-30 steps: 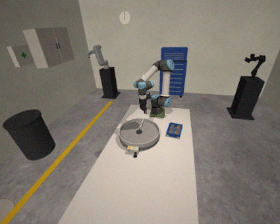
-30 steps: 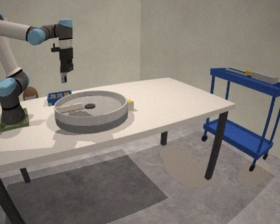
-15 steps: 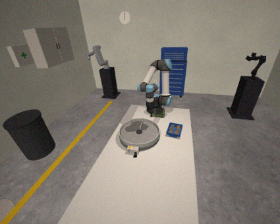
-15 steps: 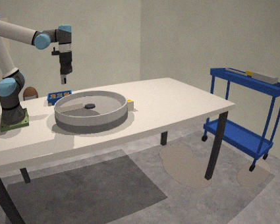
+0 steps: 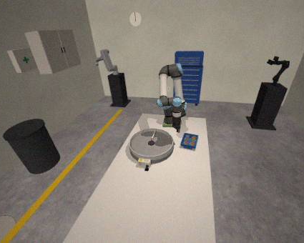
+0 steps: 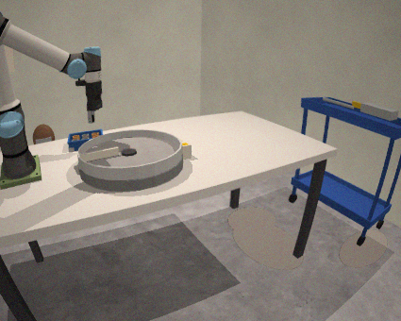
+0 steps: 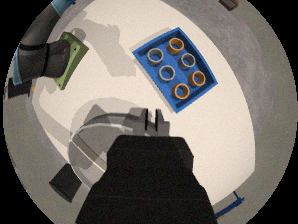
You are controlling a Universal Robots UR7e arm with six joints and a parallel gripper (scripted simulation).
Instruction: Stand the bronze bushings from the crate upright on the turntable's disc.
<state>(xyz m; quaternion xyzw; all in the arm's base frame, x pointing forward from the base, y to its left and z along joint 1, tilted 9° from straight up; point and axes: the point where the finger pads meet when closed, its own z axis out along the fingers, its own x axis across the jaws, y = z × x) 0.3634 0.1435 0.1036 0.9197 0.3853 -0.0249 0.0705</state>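
The blue crate lies 30 mm behind my hand, 120 mm to the left of it and 130 mm below it. Round my hand: grey turntable (110 mm ahead, 240 mm to the right, 100 mm below).
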